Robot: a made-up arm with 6 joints.
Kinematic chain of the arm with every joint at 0, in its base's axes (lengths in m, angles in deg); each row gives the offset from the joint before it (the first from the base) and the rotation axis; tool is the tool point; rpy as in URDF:
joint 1: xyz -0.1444 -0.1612 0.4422 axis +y
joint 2: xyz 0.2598 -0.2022 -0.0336 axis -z
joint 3: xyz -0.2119 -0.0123 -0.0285 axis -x
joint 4: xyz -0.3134 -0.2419 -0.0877 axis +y
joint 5: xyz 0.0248 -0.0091 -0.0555 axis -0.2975 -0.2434 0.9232
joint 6: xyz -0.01 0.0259 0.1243 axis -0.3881 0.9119 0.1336
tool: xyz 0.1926 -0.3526 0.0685 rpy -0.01 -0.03 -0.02
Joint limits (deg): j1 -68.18..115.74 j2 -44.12..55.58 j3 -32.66..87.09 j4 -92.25..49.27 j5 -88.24..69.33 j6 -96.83..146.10
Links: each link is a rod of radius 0.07 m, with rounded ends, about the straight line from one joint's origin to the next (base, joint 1, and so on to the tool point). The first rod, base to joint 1, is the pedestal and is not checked.
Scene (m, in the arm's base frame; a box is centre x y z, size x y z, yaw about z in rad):
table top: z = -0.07
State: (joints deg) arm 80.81 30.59 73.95 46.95 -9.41 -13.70
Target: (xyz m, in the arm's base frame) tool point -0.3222 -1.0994 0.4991
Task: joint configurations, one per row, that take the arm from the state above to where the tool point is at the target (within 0.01 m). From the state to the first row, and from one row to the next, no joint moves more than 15 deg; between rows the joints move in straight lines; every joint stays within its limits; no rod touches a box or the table.
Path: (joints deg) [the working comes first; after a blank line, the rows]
Joints at the target: 81.15 -10.12 -3.20 49.27 -34.16 0.31
Straight joint move there: clear.

1: 80.87 23.80 61.09 47.34 -13.54 -11.37
2: 80.92 17.02 48.23 47.72 -17.66 -9.03
3: 80.98 10.23 35.37 48.11 -21.79 -6.70
4: 81.04 3.45 22.52 48.50 -25.91 -4.36
5: 81.10 -3.34 9.66 48.88 -30.04 -2.03
6: 81.15 -10.12 -3.20 49.27 -34.16 0.31

